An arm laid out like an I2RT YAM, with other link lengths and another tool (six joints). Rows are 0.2 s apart.
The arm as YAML. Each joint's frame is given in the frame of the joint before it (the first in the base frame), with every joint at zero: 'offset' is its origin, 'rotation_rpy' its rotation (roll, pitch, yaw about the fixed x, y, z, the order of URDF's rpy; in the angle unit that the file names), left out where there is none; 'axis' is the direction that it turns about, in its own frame. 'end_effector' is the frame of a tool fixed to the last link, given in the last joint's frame.
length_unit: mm
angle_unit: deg
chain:
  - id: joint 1
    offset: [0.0, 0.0, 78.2]
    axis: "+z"
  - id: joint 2
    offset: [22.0, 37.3, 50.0]
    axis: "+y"
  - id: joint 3
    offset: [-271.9, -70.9, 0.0]
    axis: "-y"
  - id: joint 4
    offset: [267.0, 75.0, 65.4]
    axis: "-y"
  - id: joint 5
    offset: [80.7, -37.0, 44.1]
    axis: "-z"
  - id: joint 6
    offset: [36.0, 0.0, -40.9]
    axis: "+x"
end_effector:
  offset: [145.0, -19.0, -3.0]
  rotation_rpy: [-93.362, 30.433, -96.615]
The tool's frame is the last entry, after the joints.
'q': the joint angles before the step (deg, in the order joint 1, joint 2, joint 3, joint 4, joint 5, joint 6). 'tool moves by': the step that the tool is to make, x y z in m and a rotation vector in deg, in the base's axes. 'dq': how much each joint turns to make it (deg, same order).
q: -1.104 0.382 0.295 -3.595 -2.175 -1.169
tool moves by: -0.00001 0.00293 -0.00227 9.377 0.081 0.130
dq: -0.020 -0.002 0.021 0.130 -0.740 9.355
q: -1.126 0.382 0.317 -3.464 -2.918 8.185
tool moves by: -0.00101 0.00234 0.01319 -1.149 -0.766 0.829
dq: 0.003 0.807 2.032 -0.505 -0.762 -1.180
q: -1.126 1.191 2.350 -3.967 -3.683 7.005
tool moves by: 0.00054 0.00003 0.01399 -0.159 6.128 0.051
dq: -0.002 8.631 8.874 -6.385 -0.024 -0.284
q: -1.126 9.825 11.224 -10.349 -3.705 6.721
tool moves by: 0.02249 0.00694 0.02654 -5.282 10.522 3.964
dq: -0.001 19.561 16.590 -8.002 -2.471 -6.318
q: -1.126 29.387 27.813 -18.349 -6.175 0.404
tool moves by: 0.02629 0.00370 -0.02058 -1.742 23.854 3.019
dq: -0.001 25.573 21.944 -20.610 -1.377 -3.476
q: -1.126 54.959 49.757 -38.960 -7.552 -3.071
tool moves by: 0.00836 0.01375 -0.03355 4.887 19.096 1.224
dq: 0.022 17.901 13.748 -14.753 -4.328 1.727
